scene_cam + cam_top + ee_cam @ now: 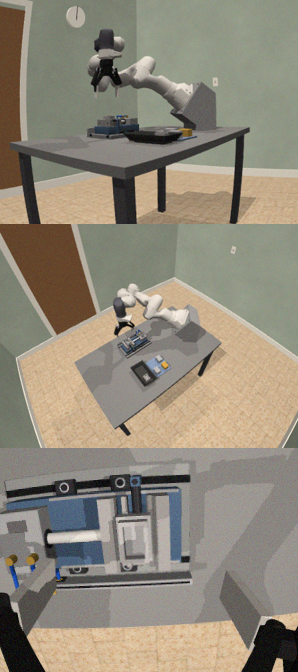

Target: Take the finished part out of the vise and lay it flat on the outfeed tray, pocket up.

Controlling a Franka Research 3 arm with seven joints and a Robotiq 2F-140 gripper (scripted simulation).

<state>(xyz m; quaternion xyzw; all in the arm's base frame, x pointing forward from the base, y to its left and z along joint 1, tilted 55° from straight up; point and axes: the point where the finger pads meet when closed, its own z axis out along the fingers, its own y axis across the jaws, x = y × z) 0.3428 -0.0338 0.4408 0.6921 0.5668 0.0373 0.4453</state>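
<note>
My hand is 9 cm past the screw rod, 3 cm to the right of it and 15 cm above it. From my hand the other things lie so: brass block 2 cm behind, 42 cm to the left, 20 cm below; then white block 6 cm ahead, 39 cm to the left, 20 cm below; then blue vise 7 cm behind, 2 cm to the left, 18 cm below.
</note>
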